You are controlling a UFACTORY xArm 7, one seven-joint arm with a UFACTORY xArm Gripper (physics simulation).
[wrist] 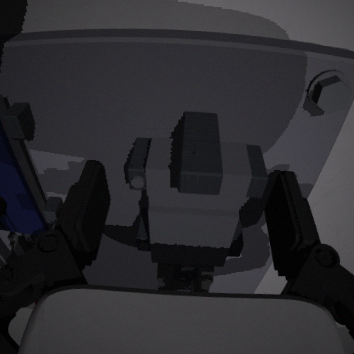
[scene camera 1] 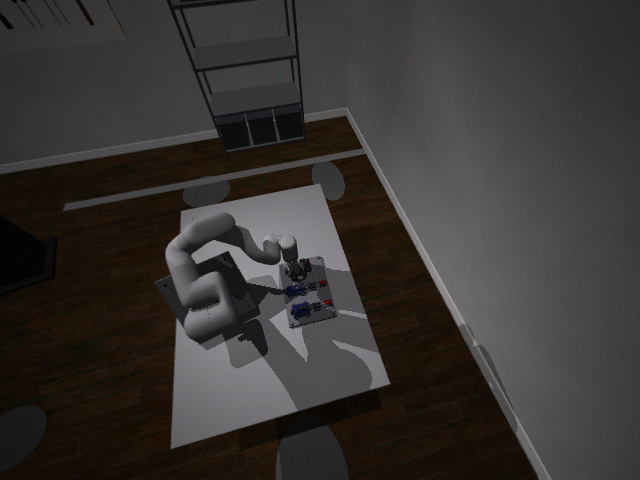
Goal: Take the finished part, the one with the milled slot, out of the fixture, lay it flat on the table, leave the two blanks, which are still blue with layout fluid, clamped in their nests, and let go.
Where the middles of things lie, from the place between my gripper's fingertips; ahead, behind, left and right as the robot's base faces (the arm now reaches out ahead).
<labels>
Right now the finished part (wrist: 184, 228) is 10 mm ahead of my hand and 10 mm above it. The rest, counted from my hand: fixture plate (wrist: 91, 92) (20 mm ahead, 120 mm to the right, 10 mm below).
</labels>
